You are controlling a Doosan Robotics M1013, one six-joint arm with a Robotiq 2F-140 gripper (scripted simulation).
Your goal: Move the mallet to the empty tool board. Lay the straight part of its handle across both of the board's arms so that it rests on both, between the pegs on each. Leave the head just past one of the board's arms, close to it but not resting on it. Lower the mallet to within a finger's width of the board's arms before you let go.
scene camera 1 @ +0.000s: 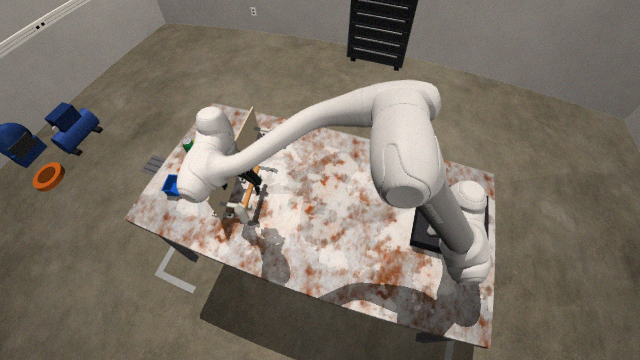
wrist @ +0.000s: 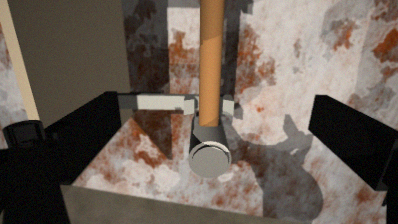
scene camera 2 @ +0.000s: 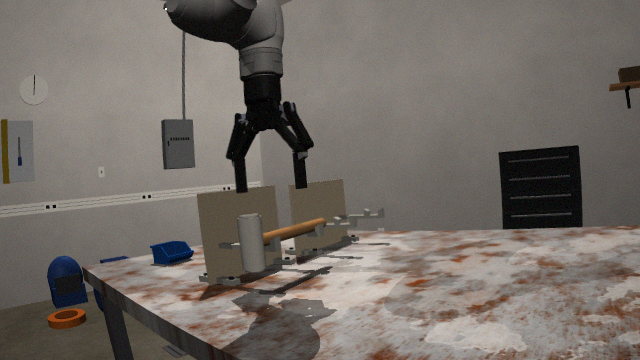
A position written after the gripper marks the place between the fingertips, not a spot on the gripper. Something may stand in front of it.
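There's a blue bin [scene camera 2: 171, 248] in the scene, though in the wrist view the bin is out of frame. As for the gripper [scene camera 2: 270, 190], it can be seen in the wrist view [wrist: 215, 110] as well.
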